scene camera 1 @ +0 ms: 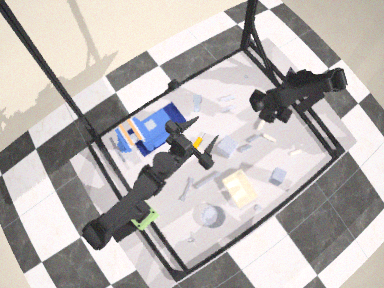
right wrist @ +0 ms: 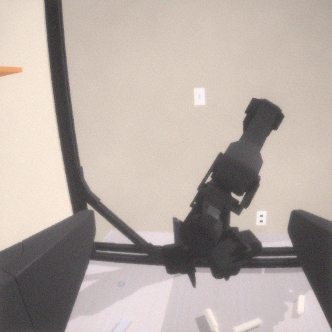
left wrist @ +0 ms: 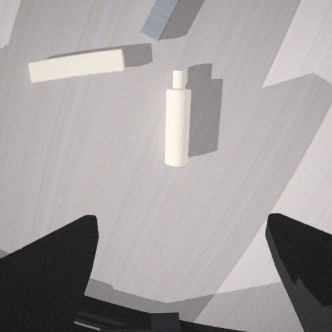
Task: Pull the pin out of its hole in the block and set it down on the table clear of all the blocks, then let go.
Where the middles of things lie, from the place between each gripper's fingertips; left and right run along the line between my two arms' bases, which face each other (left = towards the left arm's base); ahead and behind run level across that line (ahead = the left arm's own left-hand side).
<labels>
I see the cream box (scene camera 1: pixel 240 189) 18 cm ahead of my right hand, 3 cm to the left of it and 41 cm below it. From my right hand the other things lie so: cream pin (left wrist: pixel 177 120) (3 cm ahead, 31 cm to the left, 41 cm below).
I see my left gripper 20 mm to the left of the cream pin and 90 mm above it. Round my left hand: cream box 150 mm ahead, 300 mm to the right, 90 mm below.
</labels>
